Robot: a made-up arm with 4 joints. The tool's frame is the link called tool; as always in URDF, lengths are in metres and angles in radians. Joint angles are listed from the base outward.
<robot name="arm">
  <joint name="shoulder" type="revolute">
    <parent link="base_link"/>
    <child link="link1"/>
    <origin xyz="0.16 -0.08 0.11" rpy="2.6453 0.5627 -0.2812"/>
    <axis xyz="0 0 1"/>
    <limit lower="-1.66" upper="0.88"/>
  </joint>
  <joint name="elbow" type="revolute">
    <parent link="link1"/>
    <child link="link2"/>
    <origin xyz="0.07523 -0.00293 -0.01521" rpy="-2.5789 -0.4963 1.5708"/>
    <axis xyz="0 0 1"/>
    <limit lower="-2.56" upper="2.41"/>
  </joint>
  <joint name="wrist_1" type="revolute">
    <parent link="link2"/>
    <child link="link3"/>
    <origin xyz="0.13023 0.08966 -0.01" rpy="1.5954 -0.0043 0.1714"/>
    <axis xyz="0 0 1"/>
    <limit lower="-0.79" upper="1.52"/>
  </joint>
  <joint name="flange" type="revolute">
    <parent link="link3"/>
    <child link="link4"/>
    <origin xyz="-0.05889 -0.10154 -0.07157" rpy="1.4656 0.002 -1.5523"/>
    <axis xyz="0 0 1"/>
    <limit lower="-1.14" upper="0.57"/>
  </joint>
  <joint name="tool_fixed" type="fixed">
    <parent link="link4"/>
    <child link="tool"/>
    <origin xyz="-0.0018 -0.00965 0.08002" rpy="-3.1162 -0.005 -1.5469"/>
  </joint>
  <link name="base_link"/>
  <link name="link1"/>
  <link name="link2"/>
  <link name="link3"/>
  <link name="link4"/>
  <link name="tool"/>
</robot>
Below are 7 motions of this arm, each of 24 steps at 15 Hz.
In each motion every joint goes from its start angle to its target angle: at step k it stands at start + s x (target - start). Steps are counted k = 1, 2, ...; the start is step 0. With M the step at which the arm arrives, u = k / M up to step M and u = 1 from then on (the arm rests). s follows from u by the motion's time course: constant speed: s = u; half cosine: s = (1 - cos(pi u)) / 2; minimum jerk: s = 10 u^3 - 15 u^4 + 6 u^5.
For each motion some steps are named. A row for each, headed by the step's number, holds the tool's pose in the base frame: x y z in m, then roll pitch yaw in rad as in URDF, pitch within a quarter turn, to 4 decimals.
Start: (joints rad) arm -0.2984 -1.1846 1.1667 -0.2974
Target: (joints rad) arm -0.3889 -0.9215 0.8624 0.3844
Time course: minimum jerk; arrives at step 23
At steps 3, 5, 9, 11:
3: 0.1167 -0.2496 -0.1222 0.4519 0.1742 -0.7781
5: 0.1221 -0.2491 -0.1239 0.4655 0.1880 -0.7939
9: 0.1447 -0.2450 -0.1309 0.5203 0.2583 -0.8569
11: 0.1597 -0.2407 -0.1351 0.5533 0.3162 -0.8957

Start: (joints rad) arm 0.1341 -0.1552 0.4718 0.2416
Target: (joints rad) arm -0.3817 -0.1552 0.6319 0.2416
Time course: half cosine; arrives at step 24
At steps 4, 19, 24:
4: 0.3466 -0.2187 -0.0715 1.0284 0.2084 -0.3836
19: 0.3427 -0.1264 -0.1309 1.1130 0.3926 -0.0356
24: 0.3399 -0.1142 -0.1366 1.1287 0.4101 0.0121

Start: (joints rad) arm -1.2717 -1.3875 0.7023 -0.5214
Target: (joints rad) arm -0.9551 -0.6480 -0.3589 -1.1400
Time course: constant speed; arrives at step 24
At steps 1, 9, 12, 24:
1: 0.1251 -0.0703 -0.1433 1.2503 0.3539 -0.0451
9: 0.2004 -0.0222 -0.1231 1.6050 -0.0439 -0.0982
12: 0.2254 -0.0083 -0.1074 1.7439 -0.1730 -0.1619
24: 0.3003 0.0181 -0.0187 2.4068 -0.4459 -0.6238

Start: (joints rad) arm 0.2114 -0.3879 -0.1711 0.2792
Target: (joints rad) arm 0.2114 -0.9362 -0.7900 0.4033
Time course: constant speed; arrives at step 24
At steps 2, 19, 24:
2: 0.3506 -0.1926 0.0252 1.7191 0.1424 -0.5469
19: 0.3206 -0.2125 0.1001 2.1963 0.0996 -0.7701
24: 0.3046 -0.2194 0.1225 2.3332 0.0717 -0.8342

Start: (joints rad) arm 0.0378 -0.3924 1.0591 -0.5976
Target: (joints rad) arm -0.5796 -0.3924 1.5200 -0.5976
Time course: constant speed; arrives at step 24
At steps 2, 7, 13, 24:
2: 0.2742 -0.3006 -0.0982 0.4555 -0.1706 0.0757
7: 0.2787 -0.2876 -0.1167 0.4541 -0.0865 0.1733
13: 0.2837 -0.2705 -0.1369 0.4568 0.0036 0.2987
24: 0.2921 -0.2345 -0.1684 0.4712 0.1338 0.5506

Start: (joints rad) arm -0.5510 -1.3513 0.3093 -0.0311
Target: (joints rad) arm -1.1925 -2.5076 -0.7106 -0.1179
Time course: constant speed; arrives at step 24
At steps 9, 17, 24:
9: 0.2037 -0.1258 -0.0750 1.4178 0.4009 -1.2220
17: 0.1936 -0.1305 -0.0288 1.5232 0.3417 -1.4789
24: 0.1841 -0.1449 0.0224 1.6134 0.2124 -1.6739

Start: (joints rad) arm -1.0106 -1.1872 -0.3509 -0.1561
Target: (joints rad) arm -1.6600 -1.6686 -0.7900 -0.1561
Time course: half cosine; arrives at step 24
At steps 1, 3, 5, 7, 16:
1: 0.2828 -0.0359 -0.0505 2.0711 0.4583 -0.4343
3: 0.2815 -0.0342 -0.0492 2.0831 0.4720 -0.4342
5: 0.2790 -0.0313 -0.0467 2.1055 0.4983 -0.4340
7: 0.2755 -0.0277 -0.0431 2.1355 0.5352 -0.4338
16: 0.2570 -0.0171 -0.0215 2.2714 0.7468 -0.4400

